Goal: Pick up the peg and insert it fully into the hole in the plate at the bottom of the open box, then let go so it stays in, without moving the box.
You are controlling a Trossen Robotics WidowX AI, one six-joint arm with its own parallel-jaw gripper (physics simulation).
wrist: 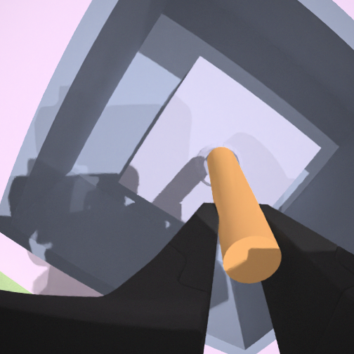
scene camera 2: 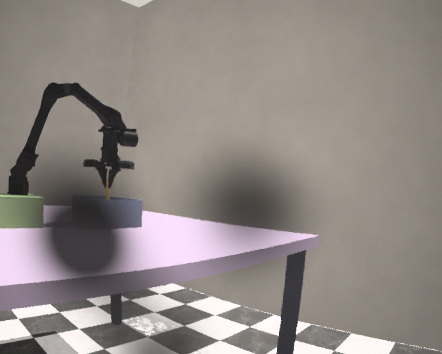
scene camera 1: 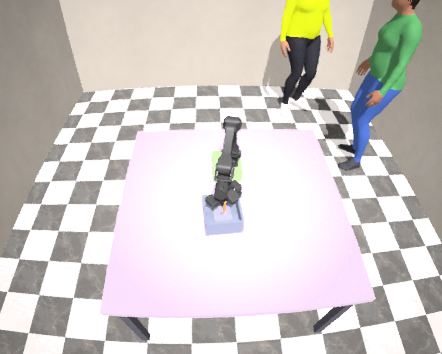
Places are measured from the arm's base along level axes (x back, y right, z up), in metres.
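Pixels of known places: gripper, between the fingertips: (scene camera 2: 107,188) (scene camera 1: 223,204); arm's base, origin of its link: (scene camera 2: 17,194).
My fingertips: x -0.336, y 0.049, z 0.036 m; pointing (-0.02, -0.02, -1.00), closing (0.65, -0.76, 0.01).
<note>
For each thing: its top centre in the pictures, then the offset to it from my fingertips. Level surfaces: height alone.
- orange peg, centre of its top: (scene camera 2: 108,179) (scene camera 1: 224,201) dx -0.004, dy -0.003, dz +0.032 m
- open blue-grey box, centre of its top: (scene camera 2: 106,197) (scene camera 1: 222,208) dx +0.004, dy +0.006, dz -0.034 m
- pale square plate, centre of its top: (scene camera 1: 222,212) dx +0.004, dy +0.006, dz -0.071 m
- pink table, height of its surface: dz -0.132 m
My gripper (scene camera 1: 224,202) (scene camera 2: 107,186) (wrist: 233,215) points down above the box and is shut on the orange peg (scene camera 1: 224,207) (scene camera 2: 108,192) (wrist: 242,215). The open blue-grey box (scene camera 1: 224,229) (scene camera 2: 129,214) (wrist: 100,90) stands on the table. On its bottom lies the pale square plate (scene camera 1: 218,217) (wrist: 240,100). In the wrist view the peg's lower end covers most of the hole; part of the hole's ring (wrist: 206,181) shows at its left. The peg's shadow meets the ring near that end. Whether the tip is inside the hole is hidden.
A green block (scene camera 1: 217,161) (scene camera 2: 22,212) (wrist: 10,286) stands on the pink table (scene camera 1: 165,250) (scene camera 2: 200,245) between the arm's base and the box. The box walls surround the plate on all sides. Two people (scene camera 1: 306,22) (scene camera 1: 395,50) stand on the floor beyond the table.
</note>
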